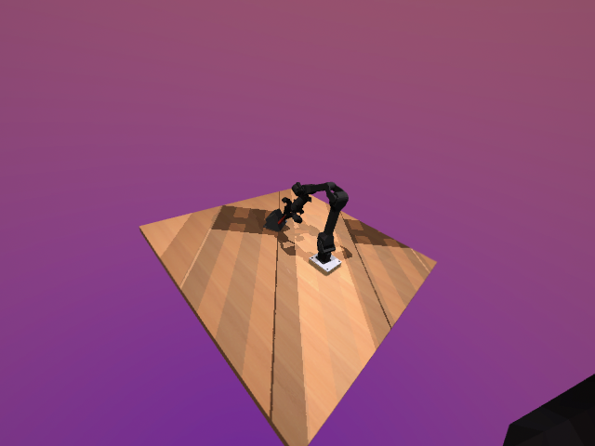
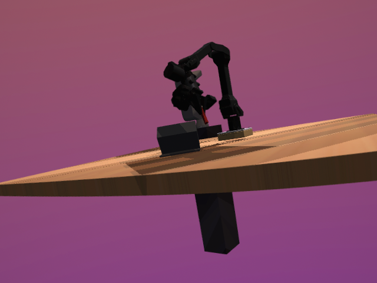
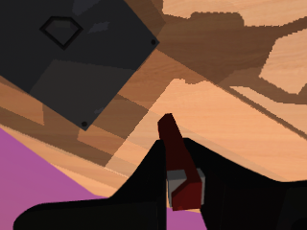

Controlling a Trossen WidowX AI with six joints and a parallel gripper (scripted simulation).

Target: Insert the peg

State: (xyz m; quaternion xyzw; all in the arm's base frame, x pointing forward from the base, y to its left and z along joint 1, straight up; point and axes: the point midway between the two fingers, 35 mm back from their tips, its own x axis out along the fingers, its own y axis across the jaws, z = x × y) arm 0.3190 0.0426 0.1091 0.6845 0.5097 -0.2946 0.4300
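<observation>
Right now my gripper tip is 110 mm short of the sloped panel, 40 mm to the left of it and 80 mm above it. Round my gripper tip: peg (10 mm behind, 10 mm to the right, 20 mm above).
</observation>
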